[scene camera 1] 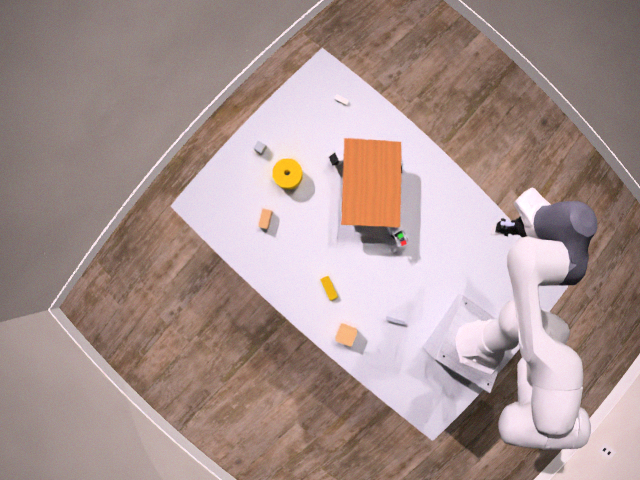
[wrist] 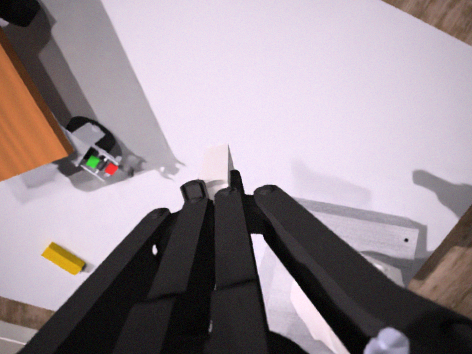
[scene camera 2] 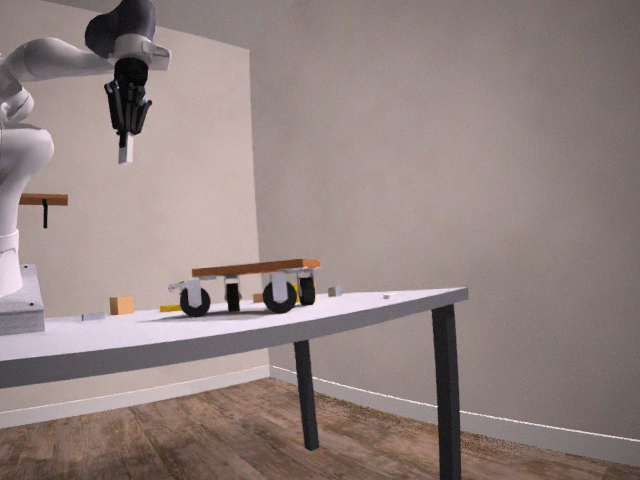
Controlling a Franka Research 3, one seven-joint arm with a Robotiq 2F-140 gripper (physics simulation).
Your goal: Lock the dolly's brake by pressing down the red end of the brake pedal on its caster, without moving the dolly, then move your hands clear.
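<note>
The dolly (scene camera 1: 371, 181) (scene camera 2: 255, 267) (wrist: 25, 110) has an orange deck and stands upright on black-wheeled casters. One corner caster (scene camera 2: 195, 304) carries the brake pedal. The pedal's green end (scene camera 1: 400, 236) (scene camera 2: 181, 282) (wrist: 93, 161) is nearer the deck. Its red end (scene camera 1: 403, 242) (scene camera 2: 172, 288) (wrist: 111, 169) points outward and looks lower than the green end in scene camera 2. My gripper (scene camera 1: 498, 227) (scene camera 2: 125, 149) (wrist: 221, 163) is shut and empty, its pale fingertips together. It hangs high above the table, to the side of the pedal and well apart from it and the dolly.
A yellow cylinder (scene camera 1: 279, 178), a yellow block (scene camera 1: 328, 288) (wrist: 63, 258), an orange block (scene camera 1: 346, 334) (scene camera 2: 121, 305) and a thin grey piece (scene camera 1: 397, 321) are on the white table (scene camera 1: 289, 248). My arm's base plate (scene camera 1: 454, 320) is near the table's end.
</note>
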